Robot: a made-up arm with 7 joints.
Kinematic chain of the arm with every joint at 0, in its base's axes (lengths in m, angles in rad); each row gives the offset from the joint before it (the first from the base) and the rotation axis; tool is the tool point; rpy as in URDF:
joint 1: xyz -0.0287 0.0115 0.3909 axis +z
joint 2: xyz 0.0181 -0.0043 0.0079 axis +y
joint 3: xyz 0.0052 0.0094 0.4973 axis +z
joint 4: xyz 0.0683 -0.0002 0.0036 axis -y
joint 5: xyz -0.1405 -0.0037 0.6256 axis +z
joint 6: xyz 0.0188 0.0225 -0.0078 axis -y
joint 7: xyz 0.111 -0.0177 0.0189 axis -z
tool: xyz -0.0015 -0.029 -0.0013 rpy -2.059 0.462 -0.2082
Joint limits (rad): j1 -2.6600..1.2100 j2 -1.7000..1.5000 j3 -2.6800..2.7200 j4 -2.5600..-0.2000 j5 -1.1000..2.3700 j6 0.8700..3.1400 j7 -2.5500..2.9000
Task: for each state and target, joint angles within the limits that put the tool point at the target. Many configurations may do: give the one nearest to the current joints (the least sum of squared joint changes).
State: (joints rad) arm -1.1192 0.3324 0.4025 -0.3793 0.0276 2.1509 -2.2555
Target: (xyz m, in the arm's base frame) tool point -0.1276 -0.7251 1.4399
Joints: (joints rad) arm -1.7806 0.4874 0.2685 -0.3627 0.0919 1.9350 -2.1406
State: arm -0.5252 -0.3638 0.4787 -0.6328 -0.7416 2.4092 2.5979
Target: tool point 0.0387 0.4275 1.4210
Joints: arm -0.4774 -0.5853 0.6176 -1.1211 -0.8438 2.5982 2.5635
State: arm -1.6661 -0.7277 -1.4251 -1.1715 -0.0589 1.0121 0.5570
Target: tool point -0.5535 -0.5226 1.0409
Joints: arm -1.2368 -0.1051 -1.0330 -1.5437 -0.0230 0.9971 0.5463
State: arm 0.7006 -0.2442 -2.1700 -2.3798 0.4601 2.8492 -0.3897
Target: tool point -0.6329 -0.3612 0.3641
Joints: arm 0.2051 -0.4067 -2.6727 -2.2990 0.5049 2.8293 -0.4008
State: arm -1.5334 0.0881 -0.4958 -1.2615 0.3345 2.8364 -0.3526
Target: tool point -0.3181 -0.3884 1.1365
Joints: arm -1.5267 -0.4376 -0.3608 -1.9070 0.4142 3.1244 -0.2957
